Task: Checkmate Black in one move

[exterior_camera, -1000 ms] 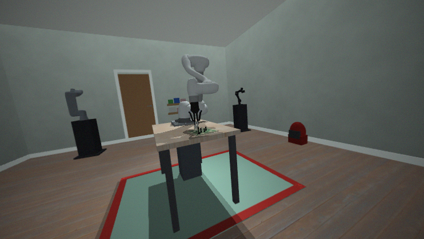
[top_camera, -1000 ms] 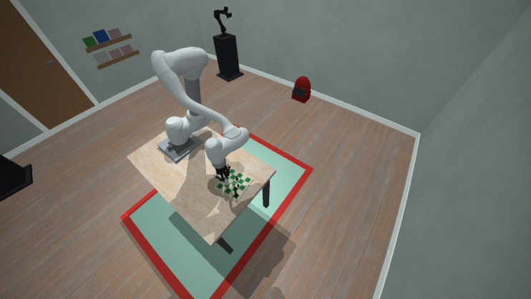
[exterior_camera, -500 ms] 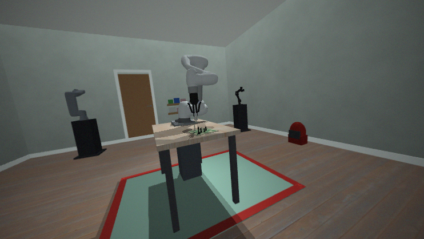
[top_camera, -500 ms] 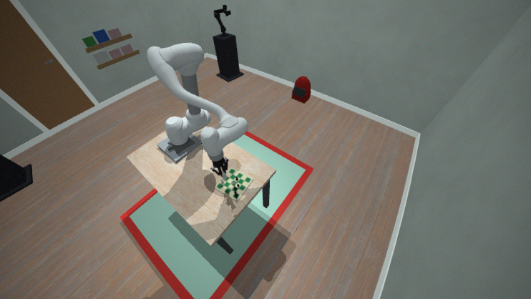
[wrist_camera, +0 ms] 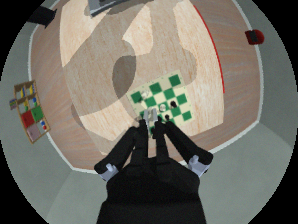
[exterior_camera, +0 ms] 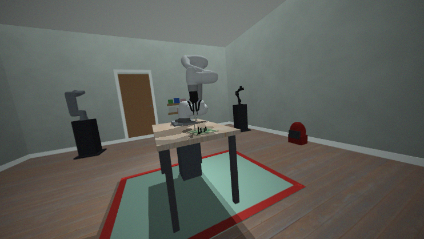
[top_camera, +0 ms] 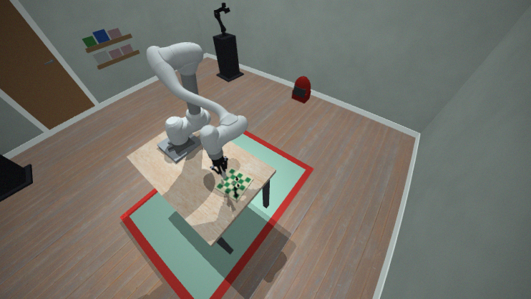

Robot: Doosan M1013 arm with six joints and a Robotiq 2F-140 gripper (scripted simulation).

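Right now my hand is 3 cm short of the chessboard, 4 cm to the right of it and 16 cm above it. Also, from my hand: white chess piece (3 cm below).
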